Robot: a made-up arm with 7 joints.
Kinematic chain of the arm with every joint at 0, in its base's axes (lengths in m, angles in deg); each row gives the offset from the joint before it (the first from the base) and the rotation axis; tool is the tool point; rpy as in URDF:
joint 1: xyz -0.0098 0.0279 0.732 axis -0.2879 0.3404 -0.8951
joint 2: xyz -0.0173 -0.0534 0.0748 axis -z
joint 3: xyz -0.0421 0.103 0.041 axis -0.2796 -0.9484 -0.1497
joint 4: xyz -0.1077 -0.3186 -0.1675 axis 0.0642 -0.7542 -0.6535
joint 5: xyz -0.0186 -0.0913 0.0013 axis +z
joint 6: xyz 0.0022 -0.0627 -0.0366 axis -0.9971 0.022 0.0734
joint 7: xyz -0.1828 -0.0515 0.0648 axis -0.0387 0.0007 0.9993
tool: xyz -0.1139 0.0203 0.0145 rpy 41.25 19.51 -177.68
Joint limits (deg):
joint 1: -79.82..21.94
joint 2: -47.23..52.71
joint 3: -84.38..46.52
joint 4: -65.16..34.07
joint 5: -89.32..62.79
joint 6: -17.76..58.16
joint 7: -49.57..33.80
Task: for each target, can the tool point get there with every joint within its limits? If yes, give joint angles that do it. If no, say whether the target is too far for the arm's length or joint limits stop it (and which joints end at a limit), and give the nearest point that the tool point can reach.
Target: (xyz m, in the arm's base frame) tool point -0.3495 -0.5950 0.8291
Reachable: yes | joints -14.08 11.93 -72.34 7.63 33.00 23.93 -2.20
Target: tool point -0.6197 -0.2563 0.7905
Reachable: yes | joints -1.31 20.43 -36.83 21.38 31.37 42.23 -22.15
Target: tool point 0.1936 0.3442 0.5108
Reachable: no: joint limits stop it (at a limit: joint 1, joint 2, joint 3, joint 4, joint 6, joint 7) | nearest point 0.2688 0.1286 0.5332 | short by 0.229 m
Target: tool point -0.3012 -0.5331 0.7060
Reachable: yes | joints -53.52 41.10 -44.26 -18.16 -21.13 -8.60 12.11
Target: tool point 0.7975 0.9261 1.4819
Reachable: no: too far | nearest point 0.4252 0.3076 1.0549 | short by 0.839 m
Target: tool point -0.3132 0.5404 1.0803
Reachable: no: joint limits stop it (at a limit: joint 1, joint 2, joint 4, joint 6, joint 7) | nearest point -0.3324 0.4335 1.0267 | short by 0.121 m
